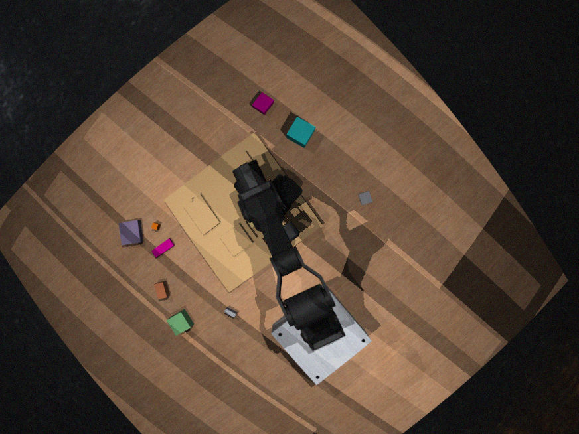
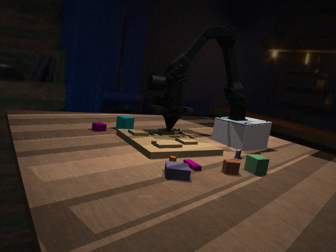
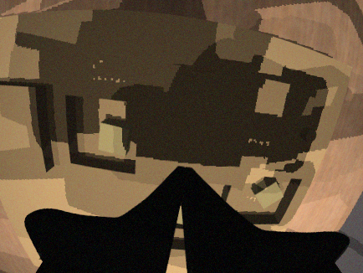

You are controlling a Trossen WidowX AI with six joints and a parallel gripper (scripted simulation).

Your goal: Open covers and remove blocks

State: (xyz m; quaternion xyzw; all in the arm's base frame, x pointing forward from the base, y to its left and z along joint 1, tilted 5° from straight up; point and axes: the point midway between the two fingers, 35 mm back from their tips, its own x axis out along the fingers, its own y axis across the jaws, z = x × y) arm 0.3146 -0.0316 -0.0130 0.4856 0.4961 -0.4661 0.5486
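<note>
My gripper tip is now 60 mm to the right of the tan puzzle board, 30 mm short of it and 20 mm above it. Round my gripper tip: teal cube: 170 mm to the right, 130 mm ahead, 10 mm below; magenta cube: 250 mm ahead, 130 mm to the right, 20 mm below; grey tile: 230 mm to the right, 100 mm behind, 30 mm below.
</note>
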